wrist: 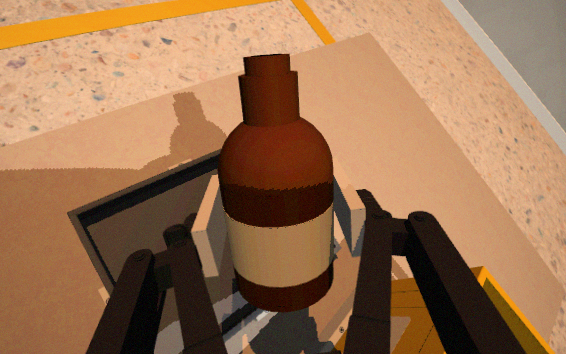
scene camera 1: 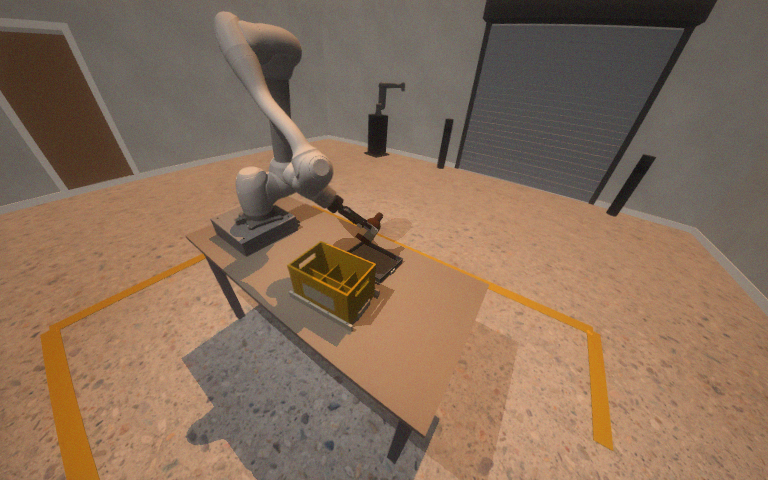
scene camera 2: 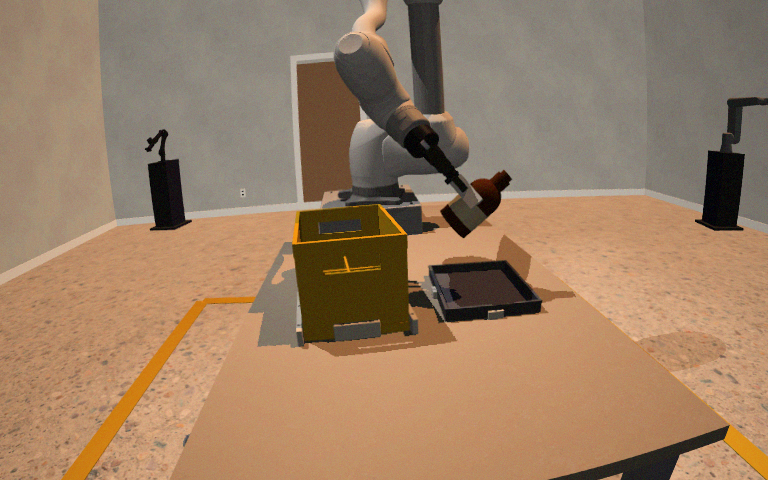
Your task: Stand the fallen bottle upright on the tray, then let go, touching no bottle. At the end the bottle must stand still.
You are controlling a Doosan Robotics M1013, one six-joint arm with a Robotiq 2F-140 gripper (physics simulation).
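Seen in the pictures: gripper, fingertip midpoint: (scene camera 1: 373, 231) (scene camera 2: 481, 210); arm's base at its link origin: (scene camera 1: 260, 217) (scene camera 2: 376, 198).
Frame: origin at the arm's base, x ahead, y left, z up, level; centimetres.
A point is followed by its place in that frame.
Note:
The brown bottle (scene camera 1: 377, 218) {x 59.3, y 33.3, z 14.2 cm} (scene camera 2: 485, 193) {x 61.9, y 31.4, z 11.9 cm} (wrist: 277, 160) {x 56.8, y 30.8, z 13.9 cm} with a cream label is held in the air, tilted about halfway between lying and upright. In scene camera 2 its base points down to the left and its neck up to the right. My gripper (scene camera 1: 369, 228) {x 59.4, y 30.8, z 8.1 cm} (scene camera 2: 469, 195) (wrist: 277, 185) {x 59.4, y 30.8, z 8.1 cm} is shut on the bottle's body, with one pad on each side at the label in the wrist view. The dark square tray (scene camera 1: 376, 259) {x 60.2, y 33.2, z -9.2 cm} (scene camera 2: 464, 313) {x 72.4, y 27.1, z -8.4 cm} (wrist: 135, 227) {x 50.6, y 35.2, z -9.2 cm} lies on the table below, apart from the bottle. The far pad is hidden in scene camera 2.
A yellow crate (scene camera 1: 318, 288) {x 69.9, y -4.2, z 3.8 cm} (scene camera 2: 352, 300) {x 79.3, y 8.1, z -2.8 cm} with dividers stands beside the tray, held by low grey brackets; its edge also shows in the wrist view (wrist: 480, 273) {x 75.5, y 17.0, z 7.7 cm}. The arm's grey base block (scene camera 1: 254, 233) {x 12.6, y -8.0, z -1.0 cm} stands at the far end of the table (scene camera 1: 419, 316) {x 96.4, y 23.3, z -9.7 cm} (scene camera 2: 396, 396) {x 96.9, y 17.3, z -9.7 cm}.

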